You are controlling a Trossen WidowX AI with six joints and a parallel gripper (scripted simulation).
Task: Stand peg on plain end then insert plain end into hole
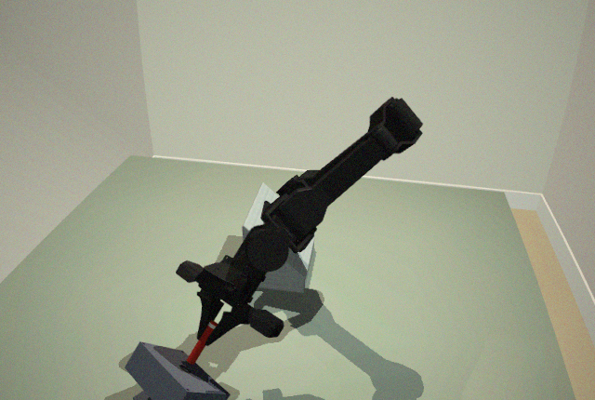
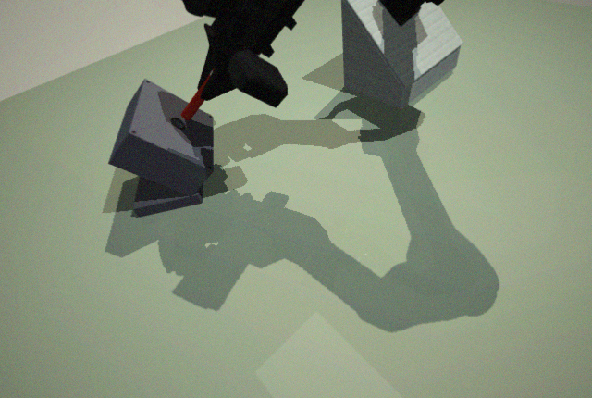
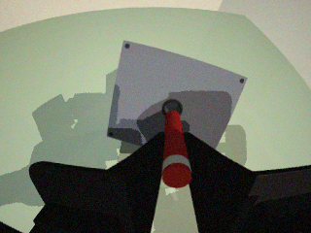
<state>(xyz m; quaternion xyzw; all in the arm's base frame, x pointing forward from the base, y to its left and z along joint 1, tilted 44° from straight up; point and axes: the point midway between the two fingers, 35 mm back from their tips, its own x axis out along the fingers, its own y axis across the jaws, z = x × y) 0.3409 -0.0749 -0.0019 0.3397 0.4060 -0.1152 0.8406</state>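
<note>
My gripper tip is now 5 cm short of the dark sloped panel, 4 cm to the left of it and 5 cm above it. Round my gripper tip: red peg 1 cm behind, 1 cm to the left, 1 cm above.
</note>
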